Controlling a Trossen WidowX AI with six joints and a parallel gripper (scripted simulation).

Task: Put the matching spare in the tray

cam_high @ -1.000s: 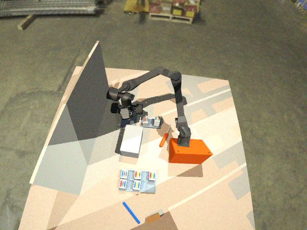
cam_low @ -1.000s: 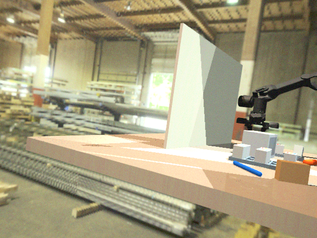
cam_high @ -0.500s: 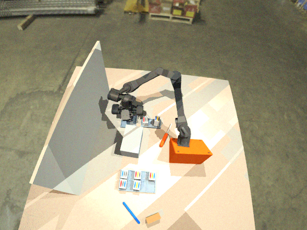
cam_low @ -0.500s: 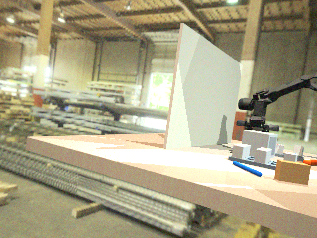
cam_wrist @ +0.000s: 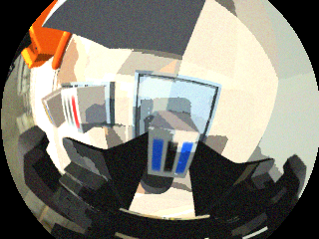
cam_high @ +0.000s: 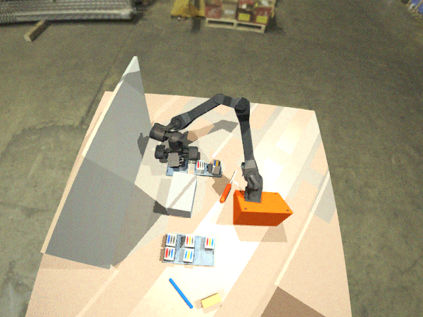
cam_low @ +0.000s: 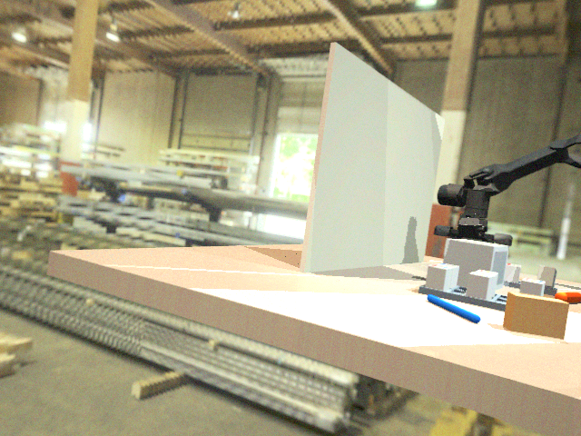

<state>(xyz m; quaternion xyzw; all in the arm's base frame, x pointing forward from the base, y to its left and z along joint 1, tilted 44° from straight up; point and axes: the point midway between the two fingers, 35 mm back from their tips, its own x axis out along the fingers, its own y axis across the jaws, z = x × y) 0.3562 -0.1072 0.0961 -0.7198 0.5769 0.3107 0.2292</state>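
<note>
The light blue tray lies 2 cm below my gripper tip. Round my gripper tip: dark spare rack (37 cm to the left, 15 cm behind, 2 cm below); then tall grey panel (20 cm above, 18 cm to the left, 17 cm ahead); then white mounted unit (17 cm to the left, 7 cm behind, 3 cm above).
</note>
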